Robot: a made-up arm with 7 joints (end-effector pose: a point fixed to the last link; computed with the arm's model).
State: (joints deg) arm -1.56 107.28 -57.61 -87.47 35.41 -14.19 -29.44
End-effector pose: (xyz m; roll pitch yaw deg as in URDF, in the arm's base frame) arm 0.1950 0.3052 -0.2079 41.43 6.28 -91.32
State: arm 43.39 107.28 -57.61 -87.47 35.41 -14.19 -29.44
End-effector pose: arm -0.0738 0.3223 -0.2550 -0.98 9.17 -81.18
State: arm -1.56 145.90 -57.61 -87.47 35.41 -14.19 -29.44
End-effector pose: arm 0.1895 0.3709 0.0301 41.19 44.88 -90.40
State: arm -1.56 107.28 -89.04 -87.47 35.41 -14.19 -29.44
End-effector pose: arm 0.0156 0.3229 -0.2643 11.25 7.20 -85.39
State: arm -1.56 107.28 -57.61 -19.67 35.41 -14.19 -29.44
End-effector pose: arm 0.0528 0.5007 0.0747 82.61 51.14 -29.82
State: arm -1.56 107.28 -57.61 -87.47 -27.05 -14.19 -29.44
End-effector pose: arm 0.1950 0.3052 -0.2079 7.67 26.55 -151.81
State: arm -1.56 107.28 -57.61 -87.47 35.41 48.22 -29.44
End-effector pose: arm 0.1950 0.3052 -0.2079 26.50 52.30 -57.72
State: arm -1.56 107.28 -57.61 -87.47 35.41 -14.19 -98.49
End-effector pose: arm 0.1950 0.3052 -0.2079 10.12 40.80 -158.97
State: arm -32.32 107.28 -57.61 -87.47 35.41 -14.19 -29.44
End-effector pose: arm 0.3209 0.2566 -0.0746 70.45 8.73 -98.20
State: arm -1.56 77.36 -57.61 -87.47 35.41 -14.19 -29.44
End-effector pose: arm 0.1968 0.1581 -0.3326 42.07 -23.63 -92.20
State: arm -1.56 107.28 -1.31 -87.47 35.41 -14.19 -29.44
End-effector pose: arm 0.3489 0.2186 0.0696 95.44 11.98 -100.13
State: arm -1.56 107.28 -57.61 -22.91 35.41 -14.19 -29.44
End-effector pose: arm 0.0630 0.5008 0.0588 78.57 50.17 -34.67
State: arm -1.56 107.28 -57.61 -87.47 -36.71 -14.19 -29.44
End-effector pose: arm 0.1950 0.3052 -0.2079 0.93 26.09 -162.33
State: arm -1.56 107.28 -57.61 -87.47 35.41 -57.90 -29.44
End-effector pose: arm 0.1950 0.3052 -0.2079 66.58 -16.50 -121.86
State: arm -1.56 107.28 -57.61 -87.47 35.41 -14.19 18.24
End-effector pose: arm 0.1950 0.3052 -0.2079 35.10 -24.38 -53.83
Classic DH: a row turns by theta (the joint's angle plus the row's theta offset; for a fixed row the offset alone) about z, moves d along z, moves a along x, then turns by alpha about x. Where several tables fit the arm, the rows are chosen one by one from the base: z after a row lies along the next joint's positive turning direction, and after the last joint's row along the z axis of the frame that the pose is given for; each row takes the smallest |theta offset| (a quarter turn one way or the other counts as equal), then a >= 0, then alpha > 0; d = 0 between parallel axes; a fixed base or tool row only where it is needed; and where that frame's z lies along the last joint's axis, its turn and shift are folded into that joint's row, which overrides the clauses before.
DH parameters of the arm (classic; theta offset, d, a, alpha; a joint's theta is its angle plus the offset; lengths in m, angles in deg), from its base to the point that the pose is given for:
base (fixed): 0 0 0 -70
joint 1: 90 0 0 90
joint 2: 70 0 0 -90
joint 3: -90 -0.1752 0.0197 -90
joint 4: 0 0 -0.0401 90
joint 5: 0 -0.331 0 -90
joint 6: 0 0 0 90
joint 7: 0 0 0 0

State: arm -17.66 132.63 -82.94 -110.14 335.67 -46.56 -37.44
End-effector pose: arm 0.1244 0.2953 -0.1601 17.27 -5.80 -163.36
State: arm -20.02 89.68 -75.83 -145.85 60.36 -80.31 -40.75
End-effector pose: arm 0.1201 -0.0883 -0.2014 168.10 -42.69 152.91
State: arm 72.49 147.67 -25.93 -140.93 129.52 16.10 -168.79
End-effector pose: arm -0.0484 0.1120 -0.2358 -9.44 -46.44 -149.93
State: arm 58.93 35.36 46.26 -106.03 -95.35 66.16 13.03
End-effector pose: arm 0.0806 0.3386 -0.1248 151.53 23.06 20.74
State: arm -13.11 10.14 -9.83 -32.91 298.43 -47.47 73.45
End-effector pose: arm 0.2642 0.0389 -0.4263 -45.50 -56.98 -0.42
